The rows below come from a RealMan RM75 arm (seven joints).
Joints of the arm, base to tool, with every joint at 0 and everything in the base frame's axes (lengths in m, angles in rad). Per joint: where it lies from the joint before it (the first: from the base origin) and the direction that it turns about. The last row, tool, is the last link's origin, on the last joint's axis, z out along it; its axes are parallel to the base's.
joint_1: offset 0 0 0.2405 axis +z
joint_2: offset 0 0 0 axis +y
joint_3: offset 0 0 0.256 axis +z
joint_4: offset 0 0 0 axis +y
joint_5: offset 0 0 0.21 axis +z
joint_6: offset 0 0 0 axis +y
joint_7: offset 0 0 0.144 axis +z
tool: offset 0 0 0
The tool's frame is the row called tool.
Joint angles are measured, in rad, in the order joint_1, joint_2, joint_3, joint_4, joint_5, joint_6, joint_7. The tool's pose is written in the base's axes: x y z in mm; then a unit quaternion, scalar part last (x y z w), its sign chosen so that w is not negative. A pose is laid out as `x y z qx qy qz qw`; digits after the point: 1 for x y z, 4 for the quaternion.
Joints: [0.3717, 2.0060, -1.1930, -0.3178, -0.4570, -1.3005, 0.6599]
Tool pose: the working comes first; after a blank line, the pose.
Where each joint sits with the arm in this pose, in the base's axes (m; each line is computed from the numbers above, not from the rounded line before):
joint_1: 0.0000 0.0000 0.2405
joint_2: 0.0000 0.0000 0.2405
joint_3: 0.2163 0.0843 0.1326
joint_4: 0.2163 0.0843 0.1326
joint_5: 0.3722 0.2105 0.0704
joint_6: 0.3722 0.2105 0.0704
joint_7: 0.3145 0.3423 0.0634
the tool: 0.3145 0.3423 0.0634

314.5 342.3 63.4 -0.6974 0.1951 0.4366 0.5339
